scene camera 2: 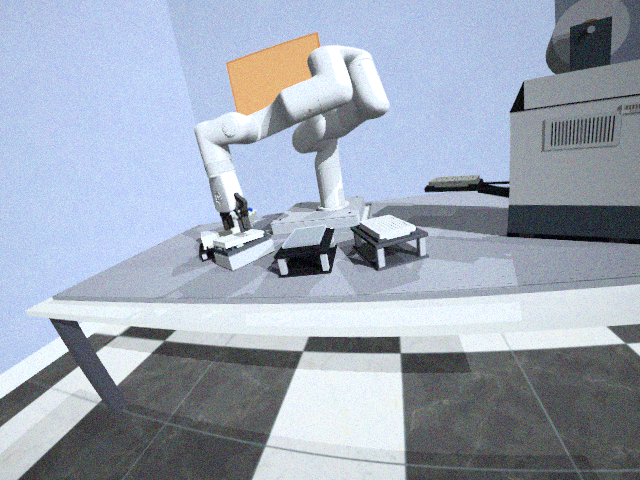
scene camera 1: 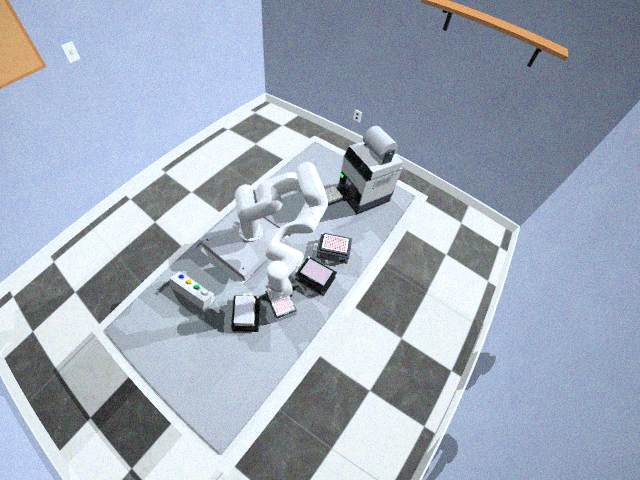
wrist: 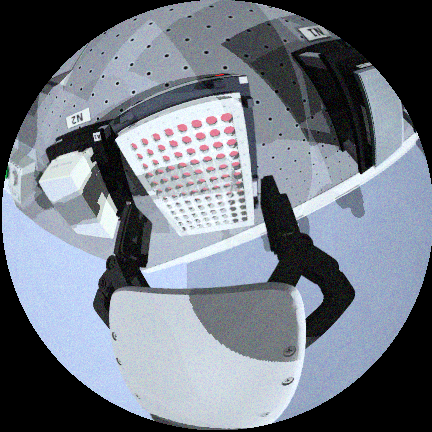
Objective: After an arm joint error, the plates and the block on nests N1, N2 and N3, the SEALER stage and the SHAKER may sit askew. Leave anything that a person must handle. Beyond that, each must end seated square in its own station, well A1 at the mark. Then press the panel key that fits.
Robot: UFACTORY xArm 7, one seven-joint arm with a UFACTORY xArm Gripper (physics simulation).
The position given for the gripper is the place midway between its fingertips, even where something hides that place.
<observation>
The gripper [scene camera 2: 237, 229] is open and holds nothing. Further things: a button box [scene camera 1: 199, 296].
The gripper also shows in the wrist view [wrist: 195, 201].
</observation>
